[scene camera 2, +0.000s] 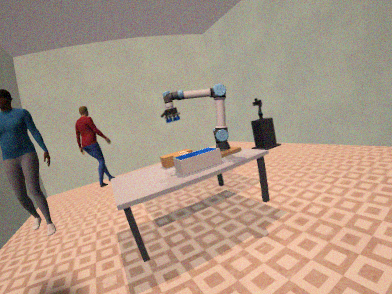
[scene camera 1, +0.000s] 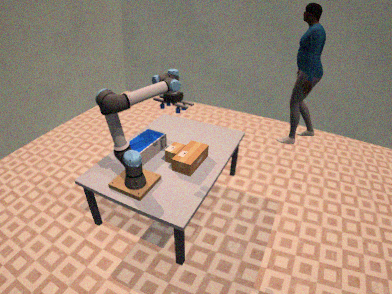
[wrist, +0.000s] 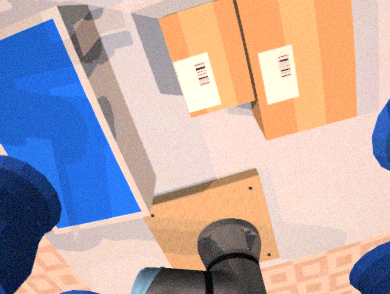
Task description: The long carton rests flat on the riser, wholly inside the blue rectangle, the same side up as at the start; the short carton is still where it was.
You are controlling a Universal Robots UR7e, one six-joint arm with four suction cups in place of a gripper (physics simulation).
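Frame: origin at the arm's base, x back, y right, z up, level; centimetres.
Where they show: end effector, tool point: point(scene camera 2: 173, 121) point(scene camera 1: 173, 108) point(wrist: 225, 244); arm's base, origin of the base link: point(scene camera 2: 223, 149) point(scene camera 1: 135, 182) point(wrist: 228, 241).
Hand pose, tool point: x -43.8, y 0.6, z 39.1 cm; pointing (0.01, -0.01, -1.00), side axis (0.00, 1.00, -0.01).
Note:
Each offset is from my tool point to the top centre of the thing. Level surfaces: height alone.
The long carton @(dx -2.0, dy +14.7, dz -32.1 cm) point(scene camera 1: 191, 157) point(wrist: 312, 65), the larger and taller one, lies on the table, label up. The short carton @(dx +0.0, dy +1.6, dz -32.1 cm) point(scene camera 1: 174, 150) point(wrist: 215, 55) lies close beside it on the riser's side, label up. Both are partly hidden behind the riser in scene camera 2, and cut off at the top in the wrist view. The grey riser @(dx +7.2, dy -24.9, dz -30.4 cm) point(scene camera 1: 157, 145) point(scene camera 2: 200, 164) point(wrist: 133, 160) stands beside them; its blue rectangle @(dx +7.2, dy -24.9, dz -30.4 cm) point(scene camera 1: 146, 139) point(scene camera 2: 197, 154) point(wrist: 90, 155) bears no carton. My gripper point(scene camera 1: 173, 105) point(scene camera 2: 172, 118) is open and empty, high above the table; its blue cups show at the wrist view's edges.
The arm's base stands on a wooden board point(scene camera 1: 116, 184) point(wrist: 175, 220) at one end of the table @(dz -42.5 cm) point(scene camera 1: 200, 130) point(scene camera 2: 145, 187). A person in blue point(scene camera 1: 311, 55) point(scene camera 2: 20, 135) and one in red point(scene camera 2: 87, 132) stand away from the table. A black pedestal point(scene camera 2: 263, 133) stands beyond it.

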